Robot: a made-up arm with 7 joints.
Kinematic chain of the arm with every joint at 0, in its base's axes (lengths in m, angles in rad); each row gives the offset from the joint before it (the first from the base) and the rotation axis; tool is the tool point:
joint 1: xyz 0 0 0.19 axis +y
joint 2: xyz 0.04 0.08 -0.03 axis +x
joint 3: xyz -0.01 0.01 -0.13 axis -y
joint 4: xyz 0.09 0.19 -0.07 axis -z
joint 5: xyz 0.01 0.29 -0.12 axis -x
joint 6: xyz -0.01 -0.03 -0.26 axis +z
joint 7: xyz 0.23 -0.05 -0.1 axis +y
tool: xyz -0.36 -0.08 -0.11
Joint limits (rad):
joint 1: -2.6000..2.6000
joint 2: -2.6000..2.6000
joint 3: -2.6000..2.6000
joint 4: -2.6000..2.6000
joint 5: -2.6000..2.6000
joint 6: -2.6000..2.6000
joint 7: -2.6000..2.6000
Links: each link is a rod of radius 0.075 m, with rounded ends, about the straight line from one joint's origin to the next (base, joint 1, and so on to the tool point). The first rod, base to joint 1, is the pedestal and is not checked.
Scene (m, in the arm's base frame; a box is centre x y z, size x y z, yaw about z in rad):
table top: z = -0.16
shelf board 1: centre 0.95 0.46 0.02 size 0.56 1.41 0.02 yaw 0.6
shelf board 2: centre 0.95 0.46 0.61 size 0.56 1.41 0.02 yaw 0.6
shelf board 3: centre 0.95 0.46 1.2 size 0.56 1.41 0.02 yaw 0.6
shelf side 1: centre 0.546 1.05 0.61 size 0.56 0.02 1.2 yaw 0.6
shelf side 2: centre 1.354 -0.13 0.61 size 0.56 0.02 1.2 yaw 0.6
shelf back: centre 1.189 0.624 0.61 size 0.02 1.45 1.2 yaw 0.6
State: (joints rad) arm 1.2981 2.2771 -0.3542 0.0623 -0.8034 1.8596 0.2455
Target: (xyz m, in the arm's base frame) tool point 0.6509 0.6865 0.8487
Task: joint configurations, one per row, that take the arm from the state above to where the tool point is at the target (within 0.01 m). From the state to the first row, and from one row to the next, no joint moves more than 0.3 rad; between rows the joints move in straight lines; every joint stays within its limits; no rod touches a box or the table.
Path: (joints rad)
1: 1.2863 2.3847 -0.3886 -0.0199 -0.5911 1.7250 0.4822
2: 1.2745 2.4924 -0.4230 -0.1021 -0.3789 1.5904 0.7188
3: 1.2627 2.6000 -0.4574 -0.1843 -0.1666 1.4558 0.9555
4: 1.1082 2.3999 -0.5596 -0.1426 -0.2690 1.5342 0.7443
5: 0.9536 2.1998 -0.6617 -0.1010 -0.3714 1.6126 0.5331
6: 0.7990 1.9998 -0.7639 -0.0593 -0.4738 1.6909 0.3219
7: 0.8387 1.9176 -0.6734 0.0105 -0.6024 1.7511 0.0668
8: 0.8784 1.8354 -0.5830 0.0802 -0.7310 1.8113 -0.1883

